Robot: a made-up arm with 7 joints. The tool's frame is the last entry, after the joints. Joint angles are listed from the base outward. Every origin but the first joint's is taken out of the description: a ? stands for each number. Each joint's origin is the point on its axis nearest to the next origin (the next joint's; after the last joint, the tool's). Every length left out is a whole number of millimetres.
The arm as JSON. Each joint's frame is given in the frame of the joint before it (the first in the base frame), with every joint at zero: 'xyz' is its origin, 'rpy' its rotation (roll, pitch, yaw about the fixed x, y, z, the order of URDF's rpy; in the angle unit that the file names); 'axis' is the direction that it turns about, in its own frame. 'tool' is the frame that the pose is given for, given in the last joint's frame.
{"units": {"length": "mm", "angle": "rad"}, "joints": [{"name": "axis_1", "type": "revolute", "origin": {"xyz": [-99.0, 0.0, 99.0], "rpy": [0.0, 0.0, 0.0]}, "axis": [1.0, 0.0, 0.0]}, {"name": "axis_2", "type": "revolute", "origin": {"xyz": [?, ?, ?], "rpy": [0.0, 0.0, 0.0]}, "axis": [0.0, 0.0, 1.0]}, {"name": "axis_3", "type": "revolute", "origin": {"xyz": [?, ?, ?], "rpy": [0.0, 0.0, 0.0]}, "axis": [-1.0, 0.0, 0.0]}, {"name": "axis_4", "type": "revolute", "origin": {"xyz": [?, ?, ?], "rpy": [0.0, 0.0, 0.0]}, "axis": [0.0, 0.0, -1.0]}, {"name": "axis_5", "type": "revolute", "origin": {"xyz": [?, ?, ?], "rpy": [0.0, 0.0, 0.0]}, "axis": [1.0, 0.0, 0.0]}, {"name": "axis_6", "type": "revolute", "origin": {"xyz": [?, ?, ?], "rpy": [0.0, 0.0, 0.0]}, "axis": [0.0, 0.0, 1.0]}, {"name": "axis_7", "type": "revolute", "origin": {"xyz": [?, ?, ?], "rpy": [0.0, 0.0, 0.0]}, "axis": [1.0, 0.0, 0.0]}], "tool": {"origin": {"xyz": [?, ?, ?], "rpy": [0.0, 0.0, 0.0]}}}
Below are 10 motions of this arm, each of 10 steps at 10 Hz.
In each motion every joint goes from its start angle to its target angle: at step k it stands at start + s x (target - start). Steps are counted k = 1, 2, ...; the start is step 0. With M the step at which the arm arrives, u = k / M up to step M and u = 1 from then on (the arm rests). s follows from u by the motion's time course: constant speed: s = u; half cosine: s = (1 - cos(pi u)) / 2; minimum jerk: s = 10 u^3 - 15 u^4 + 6 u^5.
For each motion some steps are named. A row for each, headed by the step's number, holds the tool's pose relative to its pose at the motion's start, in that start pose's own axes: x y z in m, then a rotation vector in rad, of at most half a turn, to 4 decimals.
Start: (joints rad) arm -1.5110 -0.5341 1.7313 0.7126 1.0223 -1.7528 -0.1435
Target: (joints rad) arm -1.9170 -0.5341 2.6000 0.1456 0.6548 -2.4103 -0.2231
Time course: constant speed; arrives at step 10
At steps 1, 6, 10:
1: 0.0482 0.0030 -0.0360 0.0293 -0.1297 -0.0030
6: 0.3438 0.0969 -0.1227 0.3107 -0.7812 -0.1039
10: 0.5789 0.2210 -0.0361 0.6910 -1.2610 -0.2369

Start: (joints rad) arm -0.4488 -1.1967 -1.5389 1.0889 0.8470 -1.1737 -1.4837
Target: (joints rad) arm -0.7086 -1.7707 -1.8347 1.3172 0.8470 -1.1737 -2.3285
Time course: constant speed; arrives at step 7
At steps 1, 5, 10:
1: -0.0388 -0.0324 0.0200 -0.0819 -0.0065 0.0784
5: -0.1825 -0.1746 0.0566 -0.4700 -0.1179 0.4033
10: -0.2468 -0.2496 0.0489 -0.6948 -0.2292 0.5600

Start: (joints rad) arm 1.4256 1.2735 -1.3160 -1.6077 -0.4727 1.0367 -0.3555
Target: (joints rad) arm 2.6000 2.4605 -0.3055 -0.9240 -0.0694 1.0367 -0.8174
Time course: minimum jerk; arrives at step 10
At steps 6, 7, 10:
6: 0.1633 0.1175 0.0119 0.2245 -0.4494 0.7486
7: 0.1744 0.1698 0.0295 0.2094 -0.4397 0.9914
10: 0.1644 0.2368 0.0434 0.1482 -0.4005 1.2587

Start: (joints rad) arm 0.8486 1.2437 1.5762 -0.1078 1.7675 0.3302 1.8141
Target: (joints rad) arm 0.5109 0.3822 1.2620 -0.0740 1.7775 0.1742 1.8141
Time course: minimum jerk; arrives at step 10
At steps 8, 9, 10:
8: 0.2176 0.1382 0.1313 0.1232 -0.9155 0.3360
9: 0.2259 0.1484 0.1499 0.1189 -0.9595 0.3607
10: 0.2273 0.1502 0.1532 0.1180 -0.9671 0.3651

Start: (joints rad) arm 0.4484 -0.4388 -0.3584 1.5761 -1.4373 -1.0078 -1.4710
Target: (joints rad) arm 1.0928 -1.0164 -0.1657 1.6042 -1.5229 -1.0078 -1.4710
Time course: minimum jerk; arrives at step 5
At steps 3, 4, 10:
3: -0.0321 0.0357 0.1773 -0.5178 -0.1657 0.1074
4: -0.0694 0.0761 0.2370 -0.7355 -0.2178 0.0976
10: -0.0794 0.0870 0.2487 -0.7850 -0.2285 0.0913

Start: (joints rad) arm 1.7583 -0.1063 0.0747 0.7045 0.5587 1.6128 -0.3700
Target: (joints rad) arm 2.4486 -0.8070 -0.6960 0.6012 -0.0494 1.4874 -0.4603
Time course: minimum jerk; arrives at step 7
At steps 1, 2, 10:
1: -0.0043 -0.0081 0.0008 0.0108 0.0002 -0.0292
2: -0.0311 -0.0479 0.0029 0.0715 0.0007 -0.1783
10: -0.3558 -0.1311 -0.0810 0.6030 -0.0285 -1.0848

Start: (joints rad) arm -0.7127 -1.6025 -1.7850 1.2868 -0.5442 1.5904 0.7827
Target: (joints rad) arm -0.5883 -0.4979 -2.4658 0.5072 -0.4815 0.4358 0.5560
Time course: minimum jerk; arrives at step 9
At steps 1, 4, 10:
1: -0.0021 -0.0016 -0.0028 0.0044 0.0036 -0.0085
4: -0.0852 -0.0323 -0.0820 0.1631 0.1028 -0.2951
10: -0.2301 0.0023 -0.1460 0.4539 0.1885 -0.8341

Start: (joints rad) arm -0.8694 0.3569 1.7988 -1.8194 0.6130 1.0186 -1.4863
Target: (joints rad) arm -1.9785 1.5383 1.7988 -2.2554 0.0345 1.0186 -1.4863
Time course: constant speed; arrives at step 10
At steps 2, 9, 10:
2: 0.0324 -0.0550 0.0477 0.0925 0.0602 0.4052
9: 0.2571 -0.2605 0.0625 0.5841 -0.3369 1.7774
10: 0.3008 -0.2731 0.0485 0.6624 -0.4780 1.9438

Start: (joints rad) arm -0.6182 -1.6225 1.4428 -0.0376 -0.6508 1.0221 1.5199
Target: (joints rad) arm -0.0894 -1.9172 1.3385 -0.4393 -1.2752 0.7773 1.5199
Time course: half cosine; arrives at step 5
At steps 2, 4, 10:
2: 0.0237 0.0272 0.0608 -0.2001 0.2264 -0.0743
4: 0.1625 0.1186 0.1622 -0.6082 0.5302 -0.0660
10: 0.1972 0.1403 0.1724 -0.6828 0.5736 -0.0465

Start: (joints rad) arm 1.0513 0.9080 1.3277 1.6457 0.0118 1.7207 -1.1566
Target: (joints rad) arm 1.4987 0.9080 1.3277 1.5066 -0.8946 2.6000 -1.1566
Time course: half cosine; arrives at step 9
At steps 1, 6, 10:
1: -0.0044 -0.0034 -0.0021 0.0125 -0.0092 0.0299
6: -0.0912 -0.1018 -0.0589 0.5130 -0.3324 0.6247
10: -0.1121 -0.1326 -0.0861 0.7587 -0.4874 0.7575

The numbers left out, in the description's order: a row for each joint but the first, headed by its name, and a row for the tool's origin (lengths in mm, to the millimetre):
axis_2: 0.0 -272.0 26.0
axis_3: 297.0 77.0 0.0
axis_4: 0.0 34.0 169.0
axis_5: -99.0 98.0 0.0
axis_6: 0.0 85.0 -310.0
axis_7: -90.0 62.0 0.0
tool: 0.0 -173.0 105.0

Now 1 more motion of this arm.
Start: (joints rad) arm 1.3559 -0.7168 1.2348 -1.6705 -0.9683 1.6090 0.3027
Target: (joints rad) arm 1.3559 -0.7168 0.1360 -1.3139 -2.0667 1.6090 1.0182
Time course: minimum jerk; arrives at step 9
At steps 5, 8, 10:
5: -0.1920 0.1732 -0.0666 0.4448 0.1972 -0.9346
8: -0.1550 0.4001 -0.1299 0.8704 -0.0113 -1.4920
10: -0.1510 0.4068 -0.1319 0.8843 -0.0215 -1.5067

